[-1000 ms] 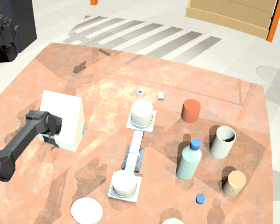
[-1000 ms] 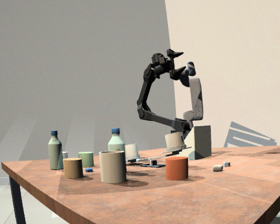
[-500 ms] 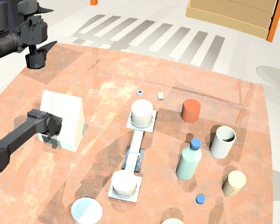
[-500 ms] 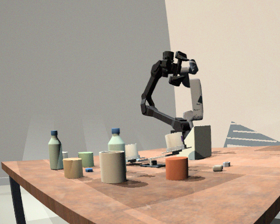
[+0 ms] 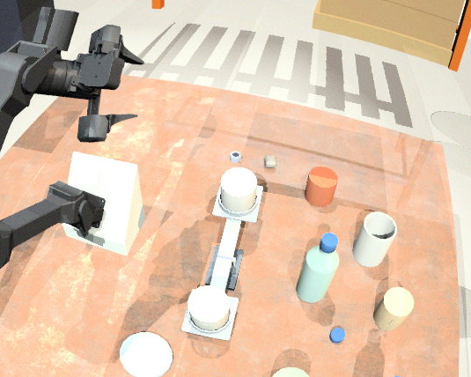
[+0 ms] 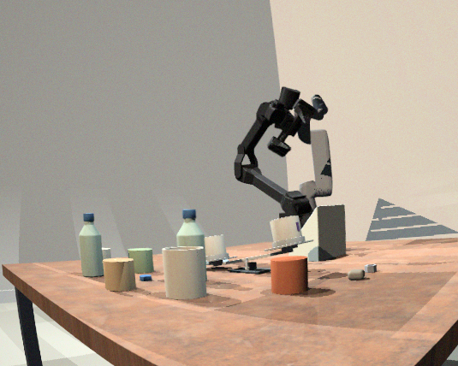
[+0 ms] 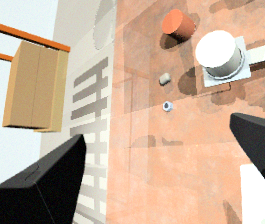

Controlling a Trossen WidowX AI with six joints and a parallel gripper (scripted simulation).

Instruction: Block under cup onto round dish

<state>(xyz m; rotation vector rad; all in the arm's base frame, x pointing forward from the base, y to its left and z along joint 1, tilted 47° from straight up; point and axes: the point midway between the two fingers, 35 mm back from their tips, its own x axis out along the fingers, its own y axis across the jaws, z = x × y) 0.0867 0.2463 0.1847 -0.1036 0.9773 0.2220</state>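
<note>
My gripper tip is now 190 mm short of the grey block, 170 mm to the left of it and 320 mm above it. Also, from my gripper tip: round light-blue dish (100 mm ahead, 290 mm to the right, 360 mm below); then nut (90 mm ahead, 280 mm to the left, 350 mm below); then cream cup (160 mm ahead, 100 mm to the left, 250 mm below).
</note>
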